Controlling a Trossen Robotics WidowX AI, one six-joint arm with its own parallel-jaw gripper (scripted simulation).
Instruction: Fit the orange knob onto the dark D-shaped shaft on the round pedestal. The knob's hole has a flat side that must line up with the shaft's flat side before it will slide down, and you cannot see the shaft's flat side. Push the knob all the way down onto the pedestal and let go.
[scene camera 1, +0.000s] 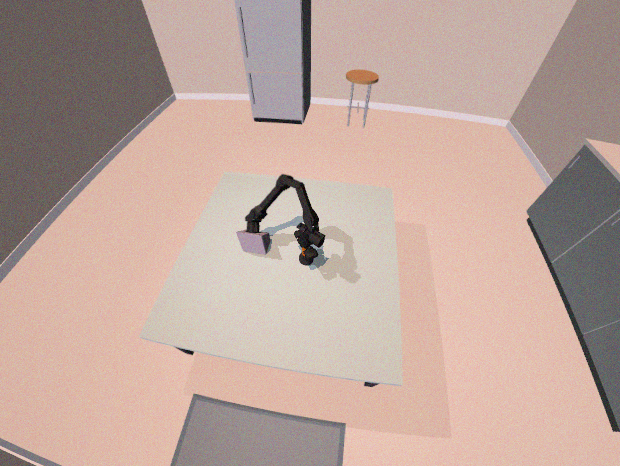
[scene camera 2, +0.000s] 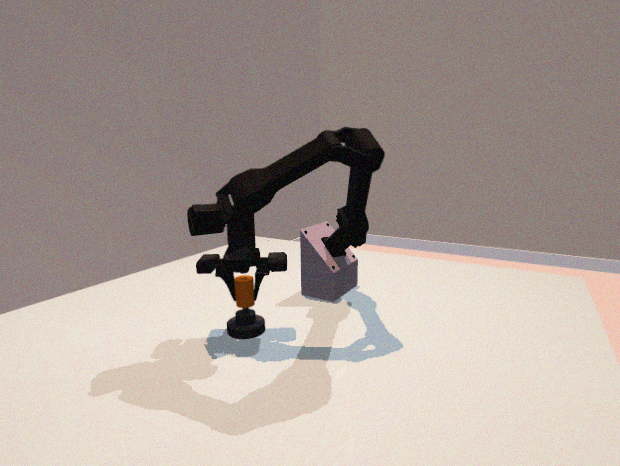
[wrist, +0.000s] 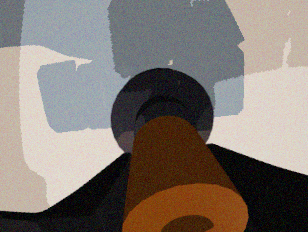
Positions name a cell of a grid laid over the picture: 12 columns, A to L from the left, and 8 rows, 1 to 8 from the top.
Observation:
The gripper (scene camera 2: E6) carries an orange knob (wrist: G6). Further things: a dark round pedestal (scene camera 2: E6).
The gripper is seen too in the wrist view (wrist: G6). The dark round pedestal is seen too in the wrist view (wrist: G4).

